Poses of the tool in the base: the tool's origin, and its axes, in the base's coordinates. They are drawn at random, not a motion.
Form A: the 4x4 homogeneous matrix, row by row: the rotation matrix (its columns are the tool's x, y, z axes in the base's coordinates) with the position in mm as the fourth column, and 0 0 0 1 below. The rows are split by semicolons.
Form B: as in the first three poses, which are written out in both.
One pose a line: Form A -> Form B
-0.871, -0.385, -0.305, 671; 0.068, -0.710, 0.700, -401; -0.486, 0.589, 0.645, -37; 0, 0, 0, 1 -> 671, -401, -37, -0.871, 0.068, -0.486, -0.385, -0.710, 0.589
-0.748, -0.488, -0.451, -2; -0.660, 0.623, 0.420, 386; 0.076, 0.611, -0.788, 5; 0, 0, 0, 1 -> -2, 386, 5, -0.748, -0.660, 0.076, -0.488, 0.623, 0.611
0.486, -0.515, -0.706, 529; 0.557, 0.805, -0.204, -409; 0.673, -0.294, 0.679, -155; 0, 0, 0, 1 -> 529, -409, -155, 0.486, 0.557, 0.673, -0.515, 0.805, -0.294
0.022, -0.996, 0.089, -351; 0.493, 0.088, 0.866, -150; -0.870, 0.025, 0.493, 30; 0, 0, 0, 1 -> -351, -150, 30, 0.022, 0.493, -0.870, -0.996, 0.088, 0.025
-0.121, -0.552, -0.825, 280; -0.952, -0.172, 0.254, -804; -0.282, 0.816, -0.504, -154; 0, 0, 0, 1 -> 280, -804, -154, -0.121, -0.952, -0.282, -0.552, -0.172, 0.816
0.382, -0.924, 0.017, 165; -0.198, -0.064, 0.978, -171; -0.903, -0.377, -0.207, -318; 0, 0, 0, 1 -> 165, -171, -318, 0.382, -0.198, -0.903, -0.924, -0.064, -0.377
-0.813, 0.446, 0.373, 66; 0.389, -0.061, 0.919, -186; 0.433, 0.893, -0.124, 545; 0, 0, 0, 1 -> 66, -186, 545, -0.813, 0.389, 0.433, 0.446, -0.061, 0.893
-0.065, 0.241, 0.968, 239; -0.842, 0.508, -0.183, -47; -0.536, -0.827, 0.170, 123; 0, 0, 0, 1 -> 239, -47, 123, -0.065, -0.842, -0.536, 0.241, 0.508, -0.827
